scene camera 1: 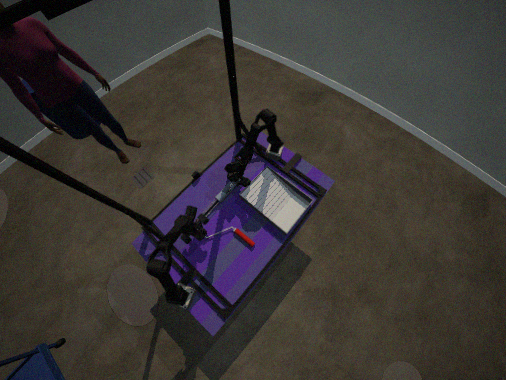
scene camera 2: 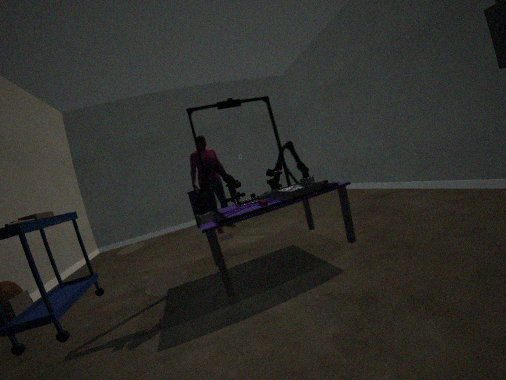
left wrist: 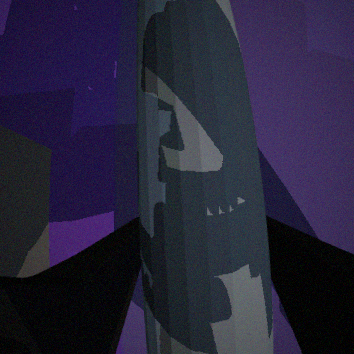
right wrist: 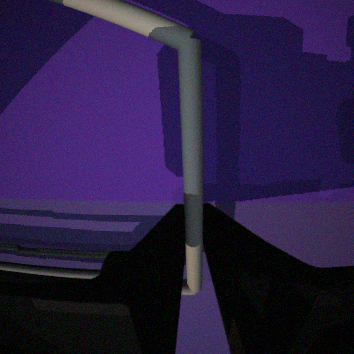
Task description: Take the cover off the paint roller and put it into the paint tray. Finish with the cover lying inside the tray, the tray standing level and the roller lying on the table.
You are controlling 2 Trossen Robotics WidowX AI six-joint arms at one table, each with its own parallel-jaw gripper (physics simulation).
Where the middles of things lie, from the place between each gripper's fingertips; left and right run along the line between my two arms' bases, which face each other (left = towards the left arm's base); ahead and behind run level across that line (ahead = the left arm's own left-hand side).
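Roller cover [left wrist: 205, 271], from my right hand: 2 cm ahead, 34 cm to the left, 2 cm above. White paint tray [scene camera 1: 277, 200], from my right hand: 32 cm ahead, 41 cm to the left, 2 cm above.
My left gripper: 4 cm to the left of the roller cover, 1 cm past it, 1 cm below it. White paint tray, from my left hand: 4 cm to the left, 29 cm ahead, 1 cm above.
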